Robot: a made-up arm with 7 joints.
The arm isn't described. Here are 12 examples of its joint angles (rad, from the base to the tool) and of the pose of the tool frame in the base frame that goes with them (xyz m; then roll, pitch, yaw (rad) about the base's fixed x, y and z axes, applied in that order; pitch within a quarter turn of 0, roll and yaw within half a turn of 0).
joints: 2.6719 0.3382 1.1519 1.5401 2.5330 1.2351 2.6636
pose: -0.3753 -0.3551 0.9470 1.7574 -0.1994 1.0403
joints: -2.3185 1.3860 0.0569 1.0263 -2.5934 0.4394 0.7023
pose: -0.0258 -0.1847 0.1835 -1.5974 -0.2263 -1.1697
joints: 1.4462 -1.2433 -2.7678 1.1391 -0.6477 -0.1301 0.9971
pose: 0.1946 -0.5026 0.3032 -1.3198 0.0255 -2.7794
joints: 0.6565 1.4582 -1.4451 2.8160 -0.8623 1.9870 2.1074
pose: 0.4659 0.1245 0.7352 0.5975 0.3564 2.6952
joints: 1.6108 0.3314 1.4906 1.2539 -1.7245 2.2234 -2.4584
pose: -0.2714 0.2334 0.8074 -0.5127 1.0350 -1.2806
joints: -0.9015 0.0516 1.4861 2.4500 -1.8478 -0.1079 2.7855
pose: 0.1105 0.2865 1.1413 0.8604 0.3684 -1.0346
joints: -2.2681 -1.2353 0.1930 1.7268 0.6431 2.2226 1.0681
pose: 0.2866 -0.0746 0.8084 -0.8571 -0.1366 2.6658
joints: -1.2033 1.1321 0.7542 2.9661 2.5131 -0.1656 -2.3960
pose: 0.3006 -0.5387 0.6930 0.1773 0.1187 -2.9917
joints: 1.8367 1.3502 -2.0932 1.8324 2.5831 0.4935 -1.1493
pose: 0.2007 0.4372 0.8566 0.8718 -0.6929 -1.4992
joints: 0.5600 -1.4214 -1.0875 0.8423 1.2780 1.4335 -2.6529
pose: 0.0024 -0.1696 0.8420 1.9658 -0.2892 -2.1546
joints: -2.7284 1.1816 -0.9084 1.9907 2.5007 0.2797 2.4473
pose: -0.5705 0.0578 0.4946 -2.8214 -0.3588 -1.4677
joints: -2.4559 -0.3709 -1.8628 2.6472 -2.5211 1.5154 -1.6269
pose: 0.2865 0.1724 1.1191 2.9154 0.0089 1.6024
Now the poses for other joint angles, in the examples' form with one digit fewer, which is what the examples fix.
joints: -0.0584 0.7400 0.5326 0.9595 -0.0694 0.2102 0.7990
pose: 0.396 0.279 0.460 -1.417 -0.033 -1.233
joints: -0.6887 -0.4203 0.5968 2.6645 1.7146 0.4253 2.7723
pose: -0.047 0.188 1.218 2.242 0.802 2.400
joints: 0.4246 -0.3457 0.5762 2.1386 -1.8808 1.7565 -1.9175
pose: 0.008 0.000 1.125 3.040 0.201 0.944
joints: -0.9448 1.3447 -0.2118 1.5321 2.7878 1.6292 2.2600
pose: 0.375 -0.442 0.297 2.213 -0.953 2.013
